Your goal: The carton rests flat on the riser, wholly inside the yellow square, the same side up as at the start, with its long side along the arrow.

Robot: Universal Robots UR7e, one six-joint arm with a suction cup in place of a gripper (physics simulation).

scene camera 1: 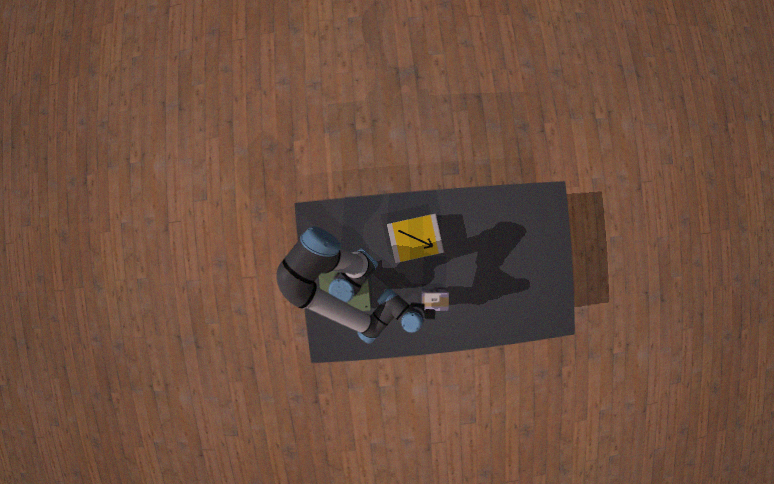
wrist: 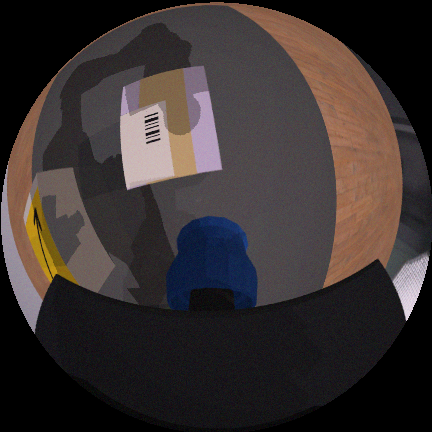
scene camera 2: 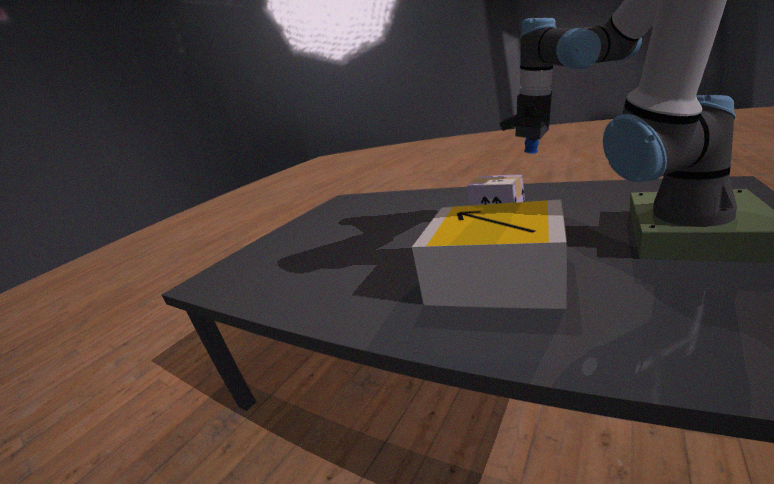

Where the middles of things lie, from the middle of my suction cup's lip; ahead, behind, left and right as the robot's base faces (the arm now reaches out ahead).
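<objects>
Carton [scene camera 2: 483,190]: my suction cup is 30 mm to the right of it, 100 mm short of it and 130 mm above it. Riser [scene camera 2: 511,255]: 350 mm to the left of my suction cup, 40 mm behind it and 130 mm below it. Going by their middles, of the things named here the carton is the nearest to my suction cup.
</objects>
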